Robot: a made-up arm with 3 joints. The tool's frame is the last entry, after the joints.
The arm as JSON. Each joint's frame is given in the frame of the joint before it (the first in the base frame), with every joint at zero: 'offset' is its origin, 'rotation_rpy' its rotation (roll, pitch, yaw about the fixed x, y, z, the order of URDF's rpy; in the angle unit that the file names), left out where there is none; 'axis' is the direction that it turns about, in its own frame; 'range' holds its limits. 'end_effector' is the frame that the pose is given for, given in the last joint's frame.
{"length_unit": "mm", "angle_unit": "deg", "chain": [
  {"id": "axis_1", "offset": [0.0, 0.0, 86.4], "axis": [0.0, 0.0, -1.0], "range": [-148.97, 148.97]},
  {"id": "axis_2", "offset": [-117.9, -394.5, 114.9], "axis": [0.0, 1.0, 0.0], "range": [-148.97, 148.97]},
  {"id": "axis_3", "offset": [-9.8, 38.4, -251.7], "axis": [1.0, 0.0, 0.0], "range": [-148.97, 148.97]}
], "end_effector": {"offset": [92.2, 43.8, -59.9]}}
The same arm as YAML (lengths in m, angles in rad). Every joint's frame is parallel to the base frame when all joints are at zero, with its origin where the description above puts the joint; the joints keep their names.
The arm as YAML. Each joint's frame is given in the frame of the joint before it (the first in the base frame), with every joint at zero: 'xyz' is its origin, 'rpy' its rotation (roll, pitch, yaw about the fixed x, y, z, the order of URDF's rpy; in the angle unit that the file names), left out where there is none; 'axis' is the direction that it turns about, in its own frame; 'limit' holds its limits. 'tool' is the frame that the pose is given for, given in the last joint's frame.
units:
  length: m
  angle: rad
joints:
  - name: axis_1
    type: revolute
    origin:
      xyz: [0.0, 0.0, 0.0864]
    axis: [0.0, 0.0, -1.0]
    limit:
      lower: -2.6
      upper: 2.6
  - name: axis_2
    type: revolute
    origin:
      xyz: [-0.1179, -0.3945, 0.1149]
    axis: [0.0, 1.0, 0.0]
    limit:
      lower: -2.6
      upper: 2.6
  - name: axis_3
    type: revolute
    origin:
      xyz: [-0.0098, 0.0384, -0.2517]
    axis: [1.0, 0.0, 0.0]
    limit:
      lower: -2.6
      upper: 2.6
tool:
  origin:
    xyz: [0.0922, 0.0438, -0.0599]

